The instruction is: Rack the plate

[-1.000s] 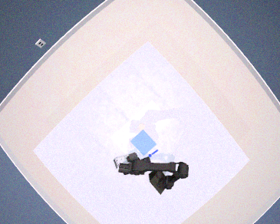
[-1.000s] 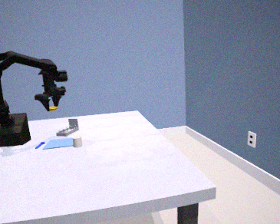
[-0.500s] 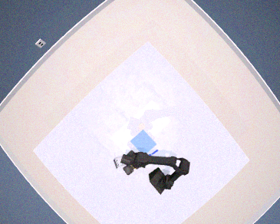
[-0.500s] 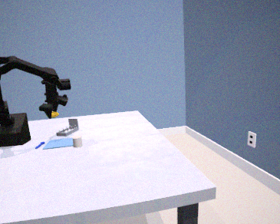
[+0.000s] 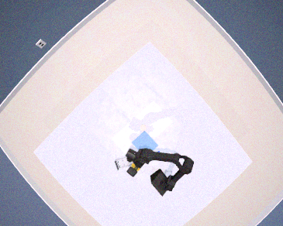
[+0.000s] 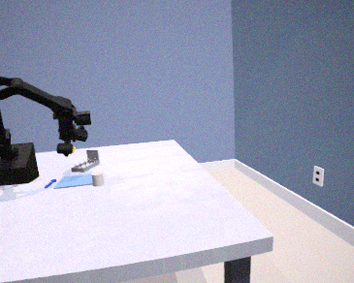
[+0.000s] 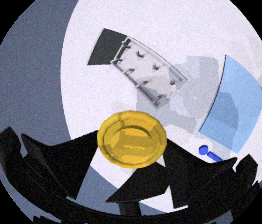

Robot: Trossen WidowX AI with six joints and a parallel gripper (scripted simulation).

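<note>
My gripper tip is now 6 cm short of the dish rack, 5 cm to the right of it and 8 cm above it. The rest, counted from my gripper tip: blue utensil (5 cm behind, 14 cm to the right, 10 cm below); plate (1 cm above); pale cup (15 cm ahead, 23 cm to the right, 8 cm below).
</note>
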